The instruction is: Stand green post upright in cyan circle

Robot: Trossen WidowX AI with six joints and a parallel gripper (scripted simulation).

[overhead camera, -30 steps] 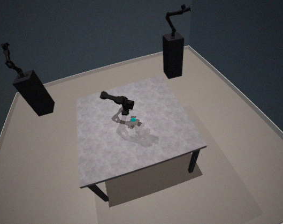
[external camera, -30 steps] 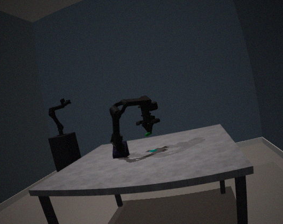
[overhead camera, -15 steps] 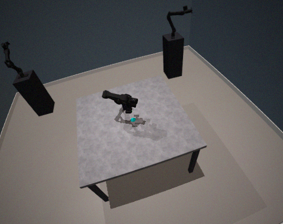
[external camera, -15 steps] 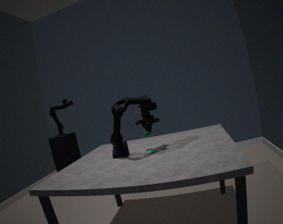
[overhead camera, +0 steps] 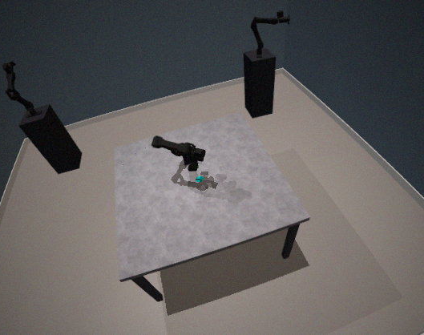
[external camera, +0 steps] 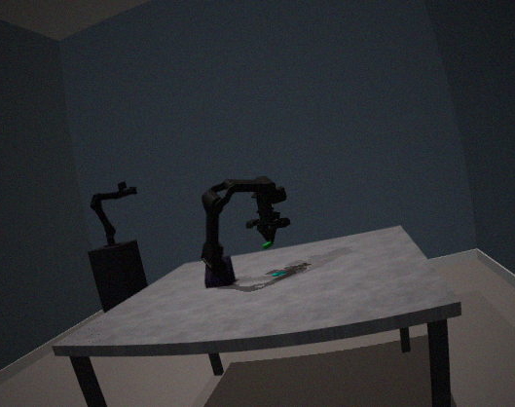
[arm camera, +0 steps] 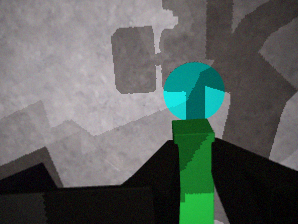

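The cyan circle lies 10 mm ahead of my gripper tip and 140 mm below it. The rest, counted from my gripper tip: green post (10 mm behind, 20 mm to the right).
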